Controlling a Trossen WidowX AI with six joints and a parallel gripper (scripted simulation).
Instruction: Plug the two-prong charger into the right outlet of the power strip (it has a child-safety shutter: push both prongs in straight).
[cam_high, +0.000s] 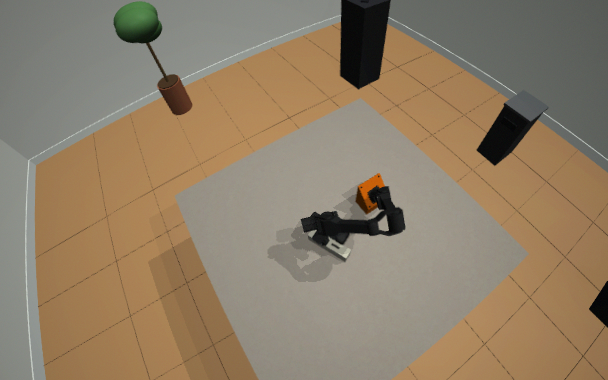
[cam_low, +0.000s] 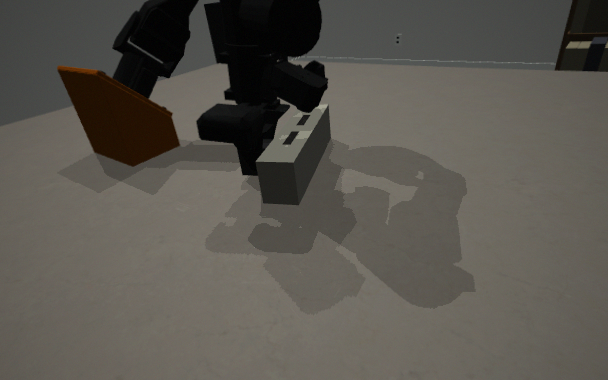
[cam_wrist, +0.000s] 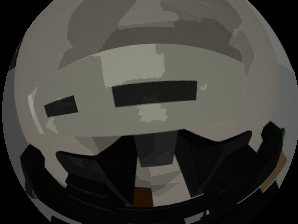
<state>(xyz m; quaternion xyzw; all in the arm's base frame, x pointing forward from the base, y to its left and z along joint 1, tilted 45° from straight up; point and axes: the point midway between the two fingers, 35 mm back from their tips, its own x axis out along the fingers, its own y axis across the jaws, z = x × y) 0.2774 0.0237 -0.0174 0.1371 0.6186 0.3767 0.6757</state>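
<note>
The two-prong charger lies 20 mm ahead of my gripper tip, 10 mm to the left of it and 10 mm above it.
</note>
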